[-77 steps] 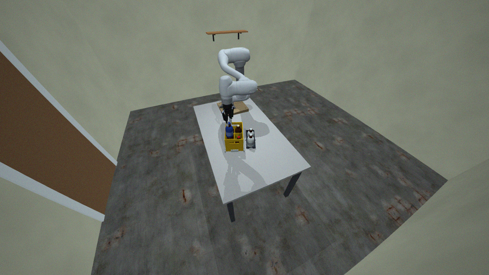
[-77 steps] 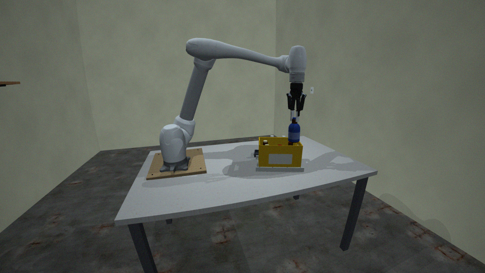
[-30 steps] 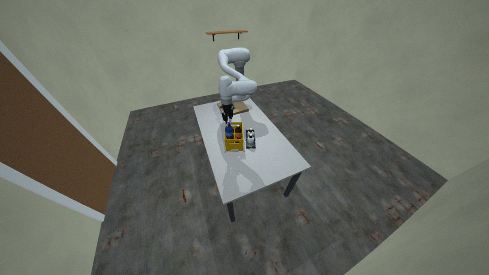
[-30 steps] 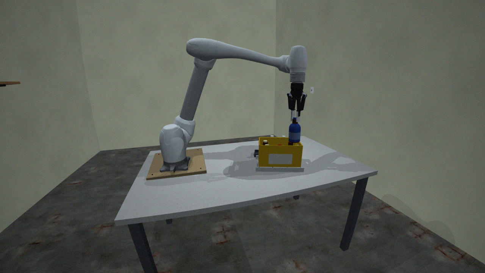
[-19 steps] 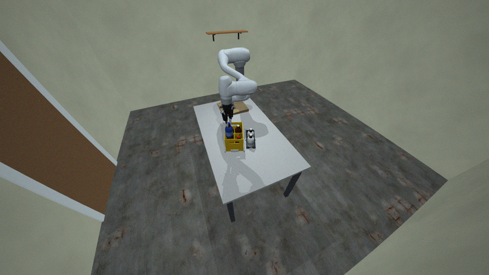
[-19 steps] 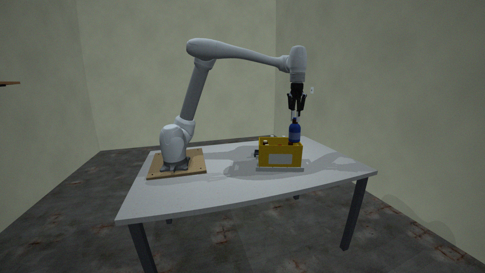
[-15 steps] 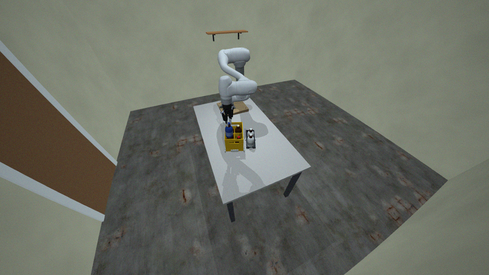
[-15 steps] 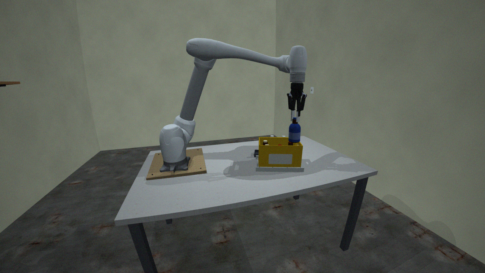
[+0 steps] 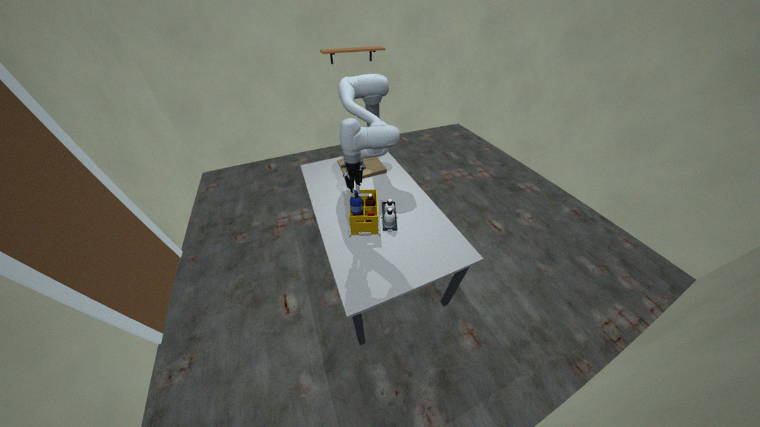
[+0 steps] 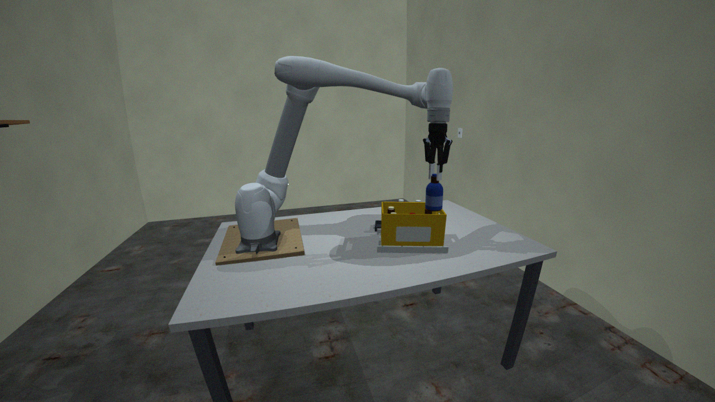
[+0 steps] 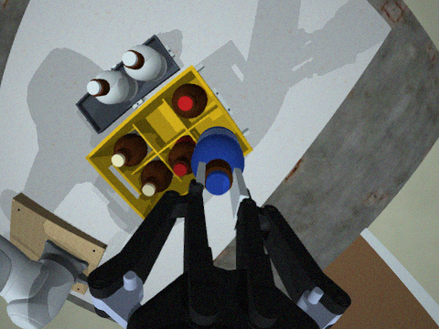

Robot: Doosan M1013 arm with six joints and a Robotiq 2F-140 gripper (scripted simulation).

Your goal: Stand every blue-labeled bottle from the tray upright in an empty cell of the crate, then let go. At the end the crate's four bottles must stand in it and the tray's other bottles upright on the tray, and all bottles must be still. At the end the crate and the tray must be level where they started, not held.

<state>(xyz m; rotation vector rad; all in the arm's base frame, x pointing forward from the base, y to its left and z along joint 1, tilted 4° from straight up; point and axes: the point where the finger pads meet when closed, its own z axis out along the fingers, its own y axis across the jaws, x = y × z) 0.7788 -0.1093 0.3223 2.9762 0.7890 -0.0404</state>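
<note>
The blue-labeled bottle lies 9 cm below my hand. From my hand the other things lie so: yellow crate 26 cm below, 8 cm behind, 6 cm to the left.
</note>
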